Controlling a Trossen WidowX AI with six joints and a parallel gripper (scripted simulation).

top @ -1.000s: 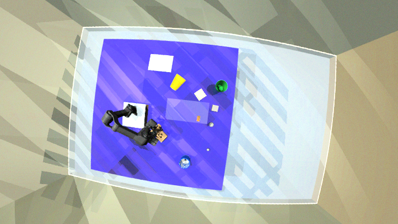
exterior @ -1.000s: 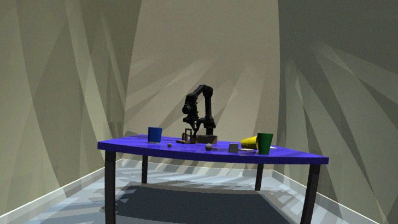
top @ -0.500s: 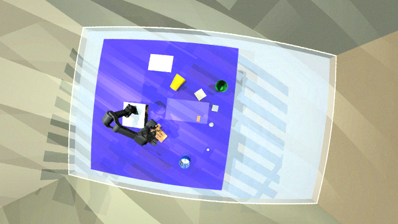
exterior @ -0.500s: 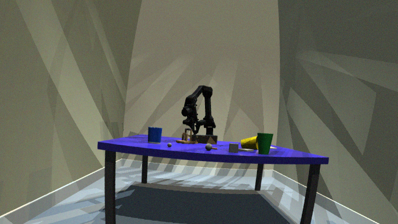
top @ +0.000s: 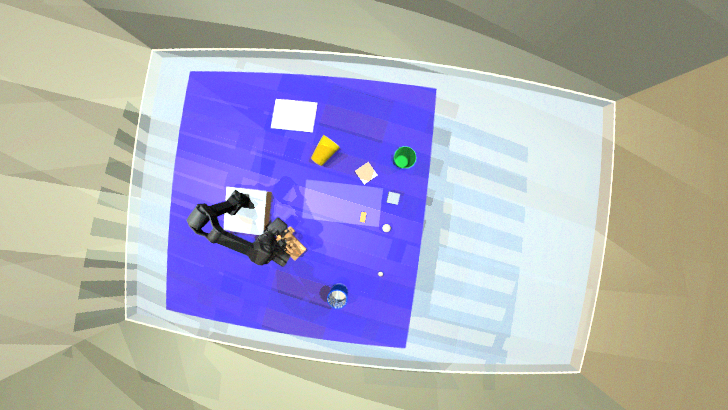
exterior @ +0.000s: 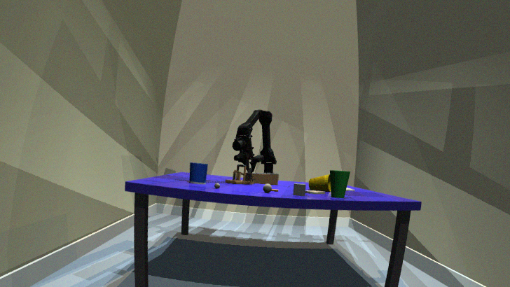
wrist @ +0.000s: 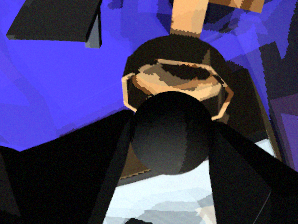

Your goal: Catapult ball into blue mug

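Right now my gripper tip is 1 cm below the black ball. Also, from my gripper tip: wooden catapult 6 cm ahead, 3 cm to the right, 2 cm below; then orange block 41 cm ahead, 9 cm to the left, 7 cm below; then catapult frame 7 cm ahead, 6 cm to the right, 1 cm above.
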